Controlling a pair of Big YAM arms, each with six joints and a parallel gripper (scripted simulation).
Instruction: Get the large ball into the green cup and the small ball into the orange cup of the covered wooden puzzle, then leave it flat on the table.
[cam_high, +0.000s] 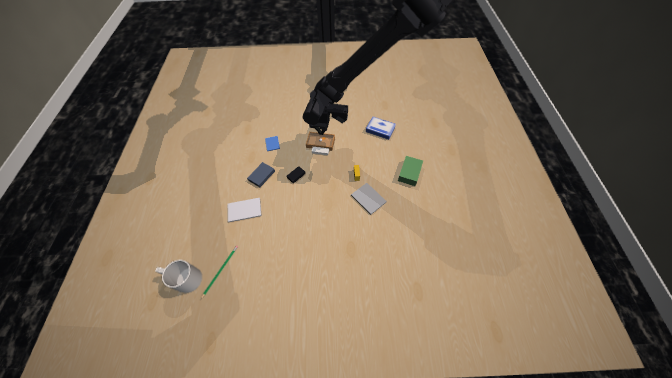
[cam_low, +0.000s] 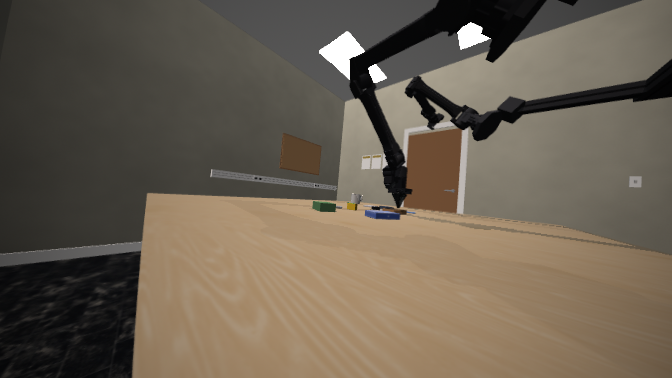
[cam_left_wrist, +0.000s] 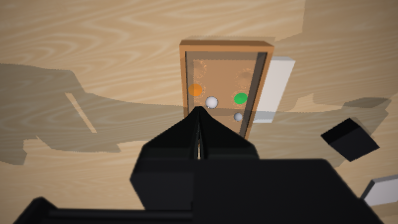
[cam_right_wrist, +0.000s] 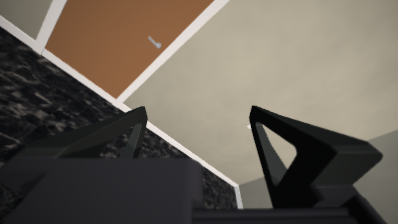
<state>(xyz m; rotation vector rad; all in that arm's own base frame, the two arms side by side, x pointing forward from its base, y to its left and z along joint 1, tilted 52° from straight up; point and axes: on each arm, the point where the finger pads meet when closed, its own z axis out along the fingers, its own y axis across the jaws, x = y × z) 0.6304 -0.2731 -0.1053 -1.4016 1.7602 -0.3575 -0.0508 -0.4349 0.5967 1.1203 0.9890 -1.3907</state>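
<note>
The covered wooden puzzle lies 30 mm below my left hand, 20 mm ahead of it and 10 mm to the right of it. Round my left hand: black block (170 mm ahead, 120 mm to the right, 30 mm below); white block (70 mm ahead, 30 mm below, 10 mm to the right); yellow block (200 mm ahead, 110 mm to the left, 20 mm below).
</note>
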